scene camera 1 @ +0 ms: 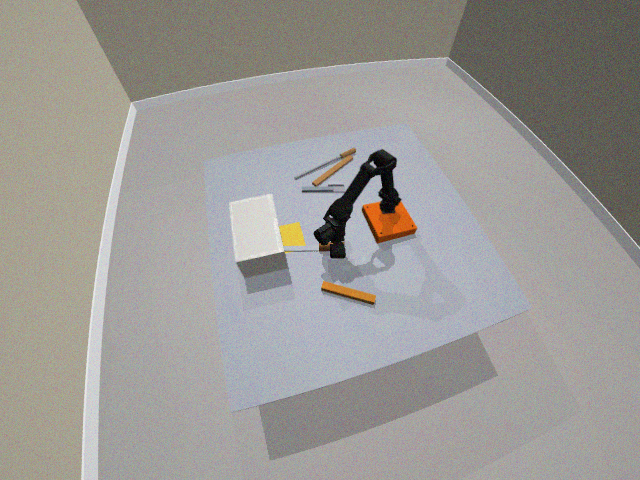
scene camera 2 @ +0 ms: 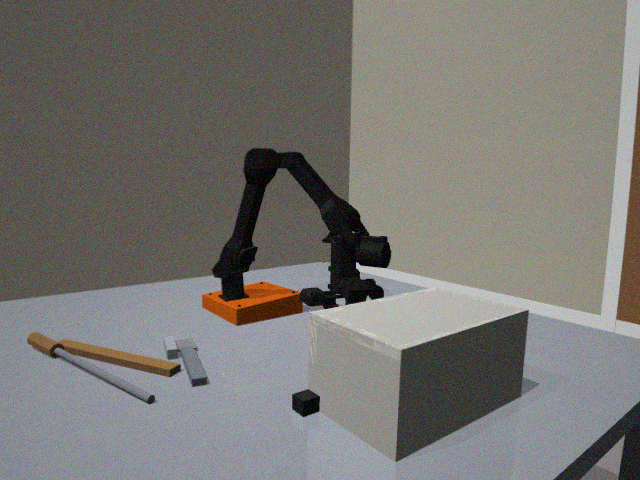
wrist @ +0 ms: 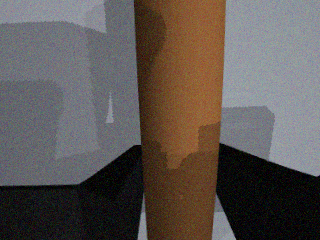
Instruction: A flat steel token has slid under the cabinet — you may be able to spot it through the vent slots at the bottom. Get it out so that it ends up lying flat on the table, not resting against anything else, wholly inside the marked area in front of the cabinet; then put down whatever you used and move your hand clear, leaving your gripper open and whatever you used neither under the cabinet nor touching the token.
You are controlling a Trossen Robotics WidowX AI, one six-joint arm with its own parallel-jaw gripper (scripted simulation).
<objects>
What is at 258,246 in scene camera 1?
A white cabinet.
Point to a wooden stick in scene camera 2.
129,360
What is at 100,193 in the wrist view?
The gripper.
</objects>
